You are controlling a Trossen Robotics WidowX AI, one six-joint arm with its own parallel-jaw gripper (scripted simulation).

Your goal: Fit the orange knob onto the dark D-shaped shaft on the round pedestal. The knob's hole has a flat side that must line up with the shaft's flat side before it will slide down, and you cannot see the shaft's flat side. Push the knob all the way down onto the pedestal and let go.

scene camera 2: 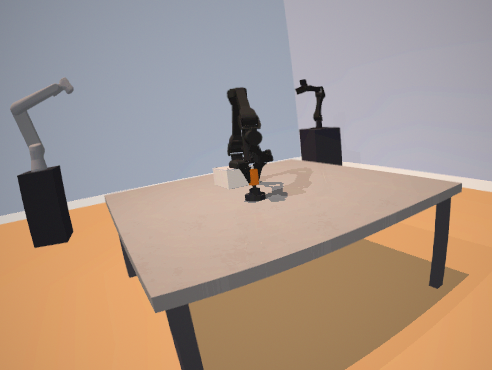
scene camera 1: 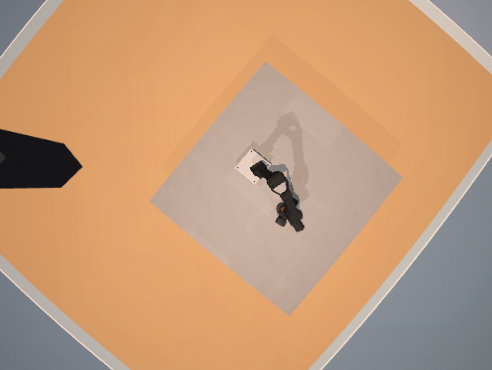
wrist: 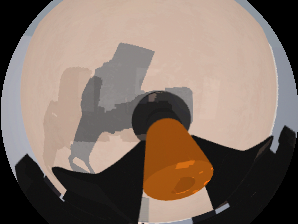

Observation:
My gripper (scene camera 2: 253, 182) carries an orange knob (wrist: 175, 167). I also see a round pedestal (wrist: 154, 106).
My gripper also shows in the wrist view (wrist: 167, 142).

